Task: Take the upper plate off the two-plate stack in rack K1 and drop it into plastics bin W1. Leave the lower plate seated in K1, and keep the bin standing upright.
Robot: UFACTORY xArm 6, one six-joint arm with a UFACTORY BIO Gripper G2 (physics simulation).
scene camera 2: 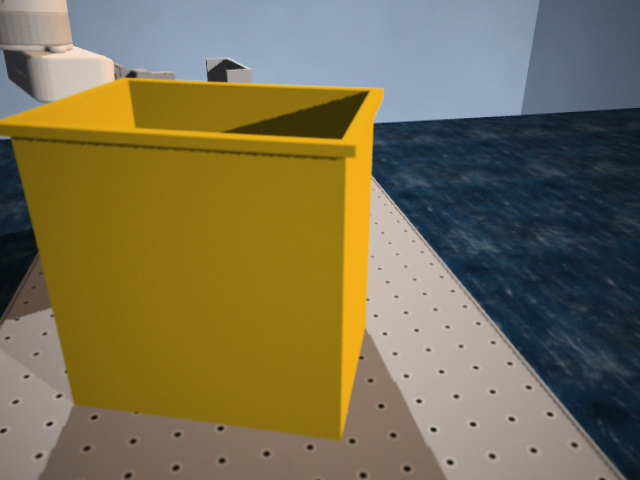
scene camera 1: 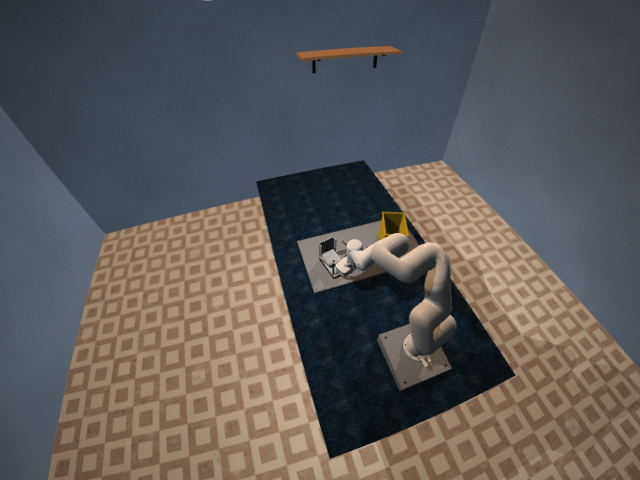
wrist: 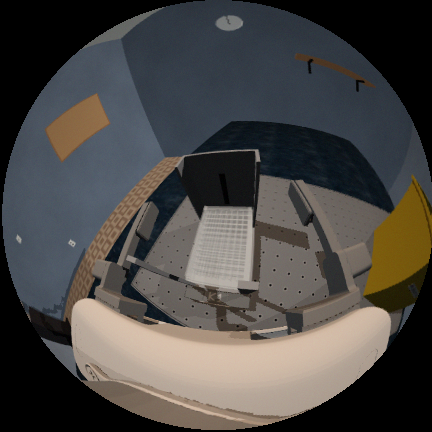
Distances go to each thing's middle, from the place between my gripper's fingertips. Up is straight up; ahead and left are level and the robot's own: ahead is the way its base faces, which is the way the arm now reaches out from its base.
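Labels:
You'd find the yellow plastics bin W1 (scene camera 2: 205,244) 30 mm below my hand and 370 mm to the right of it.

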